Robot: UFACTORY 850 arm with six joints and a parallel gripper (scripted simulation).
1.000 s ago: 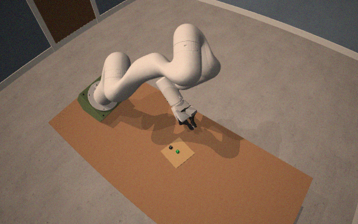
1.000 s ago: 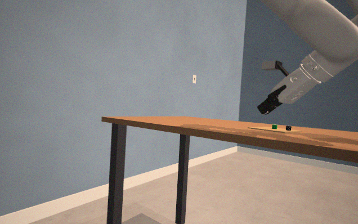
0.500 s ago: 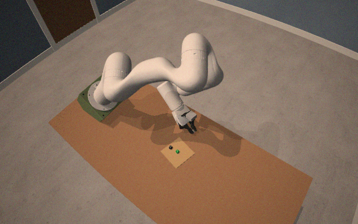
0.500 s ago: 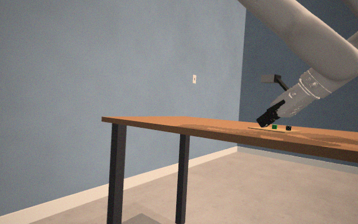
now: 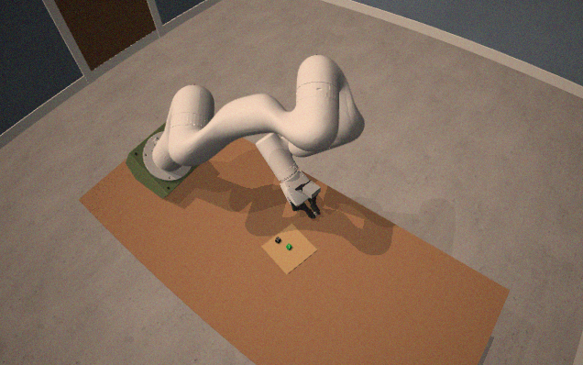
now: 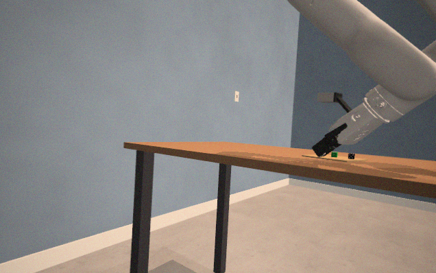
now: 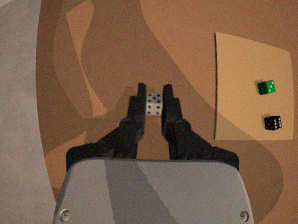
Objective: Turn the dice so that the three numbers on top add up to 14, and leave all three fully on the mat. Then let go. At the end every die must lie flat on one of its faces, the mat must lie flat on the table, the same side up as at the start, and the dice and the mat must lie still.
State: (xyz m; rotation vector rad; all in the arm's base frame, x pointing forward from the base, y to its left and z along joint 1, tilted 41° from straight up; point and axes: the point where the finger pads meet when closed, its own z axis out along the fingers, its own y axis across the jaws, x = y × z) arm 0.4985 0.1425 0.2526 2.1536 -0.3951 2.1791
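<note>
Now: the white die 2 cm below my hand and 1 cm ahead of it. Round my hand: black die: 15 cm to the right, 5 cm behind, 3 cm below; green die: 15 cm to the right, 3 cm below, 1 cm behind; mat: 15 cm to the right, 4 cm below, 1 cm behind.
</note>
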